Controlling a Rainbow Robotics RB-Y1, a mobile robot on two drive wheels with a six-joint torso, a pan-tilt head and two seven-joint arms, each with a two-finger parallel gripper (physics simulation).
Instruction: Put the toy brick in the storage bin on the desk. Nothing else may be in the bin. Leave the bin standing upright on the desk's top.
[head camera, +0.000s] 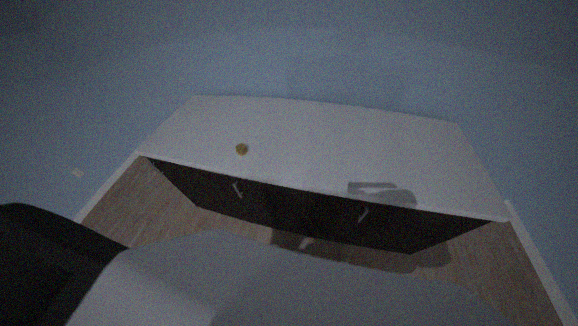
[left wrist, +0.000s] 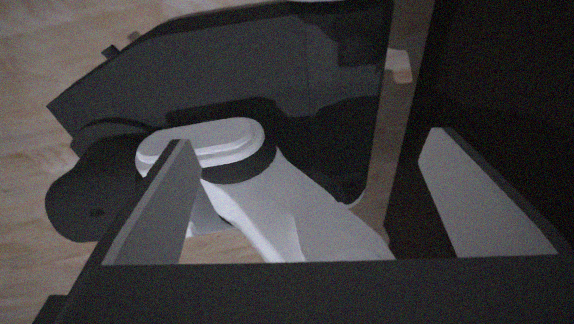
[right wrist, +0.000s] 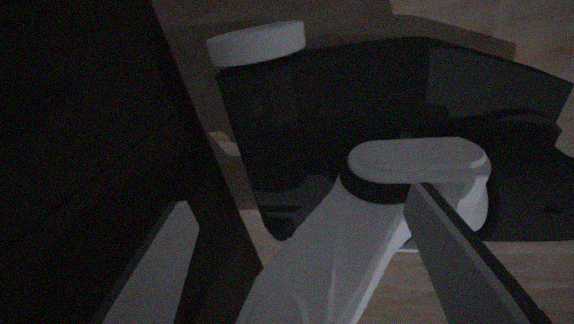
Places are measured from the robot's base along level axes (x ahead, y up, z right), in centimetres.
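Pixels of known places: left gripper, fingertip midpoint: (left wrist: 308, 149); right gripper, fingertip midpoint: (right wrist: 297, 207).
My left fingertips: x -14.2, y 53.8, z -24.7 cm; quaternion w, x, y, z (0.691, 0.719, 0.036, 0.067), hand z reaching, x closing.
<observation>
Behind a point stands the place of what it marks.
The toy brick, the storage bin and the desk cannot be made out in these views. My left gripper (left wrist: 308, 149) @[y 53.7, x -14.2, z -24.7 cm] is open and empty, low in front of the robot's own base, with a dark panel beside its right-hand finger in the left wrist view. My right gripper (right wrist: 297, 207) @[y 53.7, x -14.2, z 24.1 cm] is open and empty, with a dark panel beside its left-hand finger in the right wrist view. Neither gripper's fingers show in the head view.
A cabinet (head camera: 310, 145) with a pale top and dark doors stands close in front, against a blue wall (head camera: 300, 55) @[y 116.0, x 84.4, z -23.7 cm]. A small round yellow-brown thing (head camera: 241, 149) @[y 94.3, x 28.0, z -37.2 cm] lies on its top, left of centre. Wooden floor (head camera: 150, 215) @[y 0.1, x -3.2, z -164.2 cm] shows around the cabinet. The robot's dark base (left wrist: 225, 65) @[y 16.9, x -22.0, z -16.4 cm] shows beside the left gripper.
</observation>
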